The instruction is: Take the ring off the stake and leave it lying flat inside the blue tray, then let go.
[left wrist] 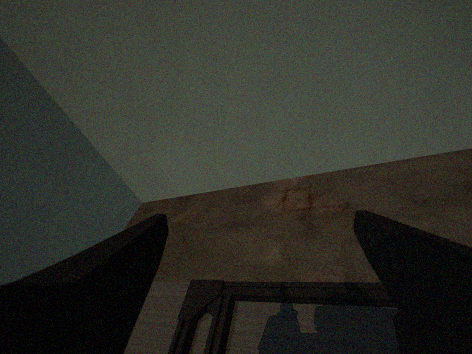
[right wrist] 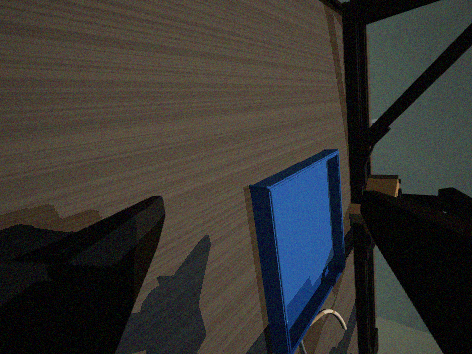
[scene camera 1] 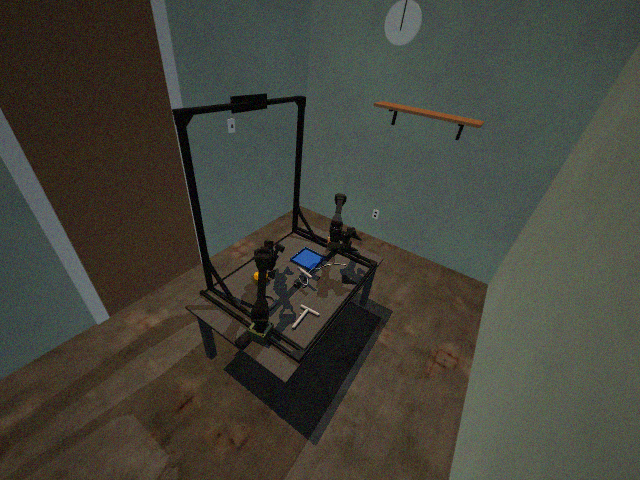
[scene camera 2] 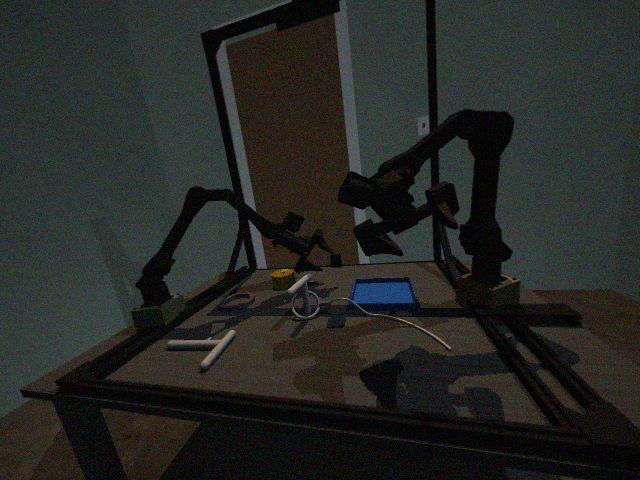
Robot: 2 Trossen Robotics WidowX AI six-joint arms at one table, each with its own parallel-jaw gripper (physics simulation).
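Places are measured from the left arm's base along level axes (x right, y ahead, z up), in millimetres.
Where they show: left gripper, between the fingertips: (left wrist: pixel 260 221) (scene camera 1: pixel 359 245) (scene camera 2: pixel 428 240); right gripper, between the fingertips: (right wrist: pixel 261 203) (scene camera 1: pixel 278 257) (scene camera 2: pixel 328 262); left arm's base, origin of its link: (scene camera 2: pixel 486 278); right arm's base, origin of its link: (scene camera 1: pixel 260 326) (scene camera 2: pixel 157 301).
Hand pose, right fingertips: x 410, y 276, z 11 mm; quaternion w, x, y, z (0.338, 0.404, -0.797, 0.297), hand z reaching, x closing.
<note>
Things, the pixels of their top centre, and the offset from my right fingertips. "pt": a spot on its surface instead.
- pale ring, a spot on its surface: (scene camera 2: pixel 293 312) pt dz -60, dx -188, dy +197 mm
- pale T-topped stake, centre of its top: (scene camera 2: pixel 299 280) dz +28, dx -183, dy +164 mm
- blue tray, centre of its top: (right wrist: pixel 318 238) (scene camera 2: pixel 382 289) (scene camera 1: pixel 308 257) dz -60, dx -210, dy -90 mm
- white T-shaped piece, centre of its top: (scene camera 2: pixel 191 344) (scene camera 1: pixel 303 317) dz -63, dx -186, dy +463 mm
- thin pale cord, a spot on its surface: (scene camera 2: pixel 395 318) pt dz -77, dx -346, dy -33 mm
- yellow round object, centre of its top: (scene camera 2: pixel 282 272) dz -33, dx +103, dy +162 mm
- dark curved piece, a spot on its surface: (scene camera 2: pixel 222 302) pt dz -66, dx +43, dy +396 mm
A pale ring (scene camera 2: pixel 293 312) encircles or leans against the thin stem of a pale T-topped stake (scene camera 2: pixel 299 284) near the table's middle; which is hard to tell. The blue tray (scene camera 1: pixel 307 257) (scene camera 2: pixel 383 293) (right wrist: pixel 304 230) lies flat to the right of the stake, with no ring in it. My right gripper (scene camera 2: pixel 326 260) (right wrist: pixel 261 203) is open and empty, above the table behind the stake and left of the tray. My left gripper (scene camera 2: pixel 428 240) (left wrist: pixel 260 221) is open and empty, high above the tray's right side. Ring and stake do not show in the wrist views.
A white T-shaped piece (scene camera 1: pixel 305 315) (scene camera 2: pixel 219 348) lies at the front left. A thin pale cord (scene camera 2: pixel 395 318) curves from near the ring to the right front. A yellow round object (scene camera 2: pixel 283 279) stands behind the stake, and a dark curved piece (scene camera 2: pixel 222 302) lies left. A black frame surrounds the table.
</note>
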